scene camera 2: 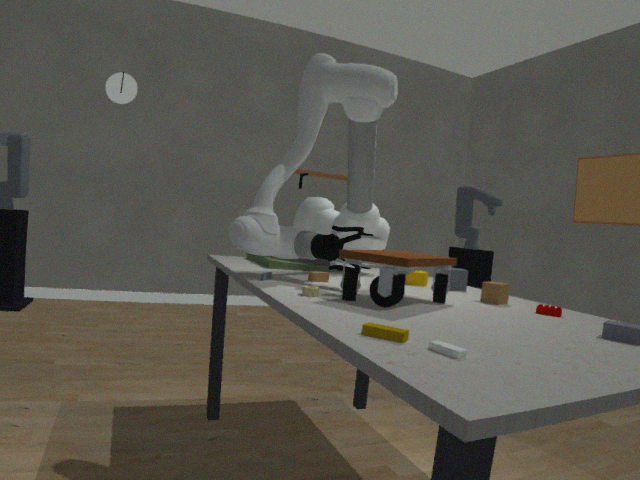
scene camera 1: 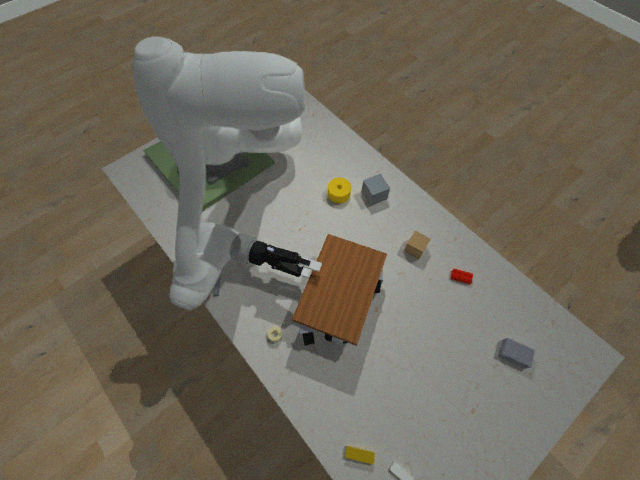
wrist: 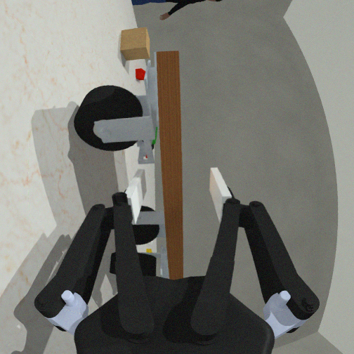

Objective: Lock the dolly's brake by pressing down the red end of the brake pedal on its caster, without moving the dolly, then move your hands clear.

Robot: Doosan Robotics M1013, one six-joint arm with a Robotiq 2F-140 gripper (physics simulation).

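Frame: origin at the arm's base, x right, y back, z down, level; millimetres.
Seen in the pictures: gripper, fingertip midpoint: (scene camera 1: 320,272); arm's base, link origin: (scene camera 2: 306,262) (scene camera 1: 219,159).
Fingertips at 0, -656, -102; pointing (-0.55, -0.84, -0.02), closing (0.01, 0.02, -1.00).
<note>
Pixels of each thing's top centre, then the offset from my fingertips to it, as dx, dy, dz.
- yellow cylinder, top centre: (scene camera 2: 416,271) (scene camera 1: 339,186) -280, +250, +73
- grey cube, top centre: (scene camera 2: 454,268) (scene camera 1: 376,184) -382, +164, +48
- tan cube, top centre: (scene camera 2: 496,283) (scene camera 1: 419,241) -348, -94, +60
- red brick, top centre: (scene camera 2: 549,306) (scene camera 1: 463,274) -394, -266, +97
- cream ring, top centre: (scene camera 2: 311,286) (scene camera 1: 274,333) +216, -42, +99
- yellow bar, top centre: (scene camera 2: 385,327) (scene camera 1: 360,455) +216, -453, +103
The dolly has a brown wooden deck (scene camera 1: 341,289) (scene camera 2: 395,257) (wrist: 170,150) and stands upright on black caster wheels (scene camera 1: 308,338) (scene camera 2: 349,283) (wrist: 87,120). My gripper (scene camera 1: 311,269) (scene camera 2: 368,251) (wrist: 177,179) is partly open and empty, reaching horizontally to the deck's edge on the arm's side. In the wrist view one finger is on the table side of the deck and the other above it; contact cannot be told. A tiny red spot (wrist: 146,157) and a green sliver (wrist: 155,136) show under the deck beyond the fingertips, too small to identify surely as the pedal.
A yellow cylinder (scene camera 1: 339,192) (scene camera 2: 417,279), a grey cube (scene camera 1: 375,189), a tan cube (scene camera 1: 417,244) (wrist: 135,43) and a red brick (scene camera 1: 461,276) stand along one side. A cream ring (scene camera 1: 269,335) lies near the dolly. A yellow bar (scene camera 1: 359,455) (scene camera 2: 385,332) lies farther off.
</note>
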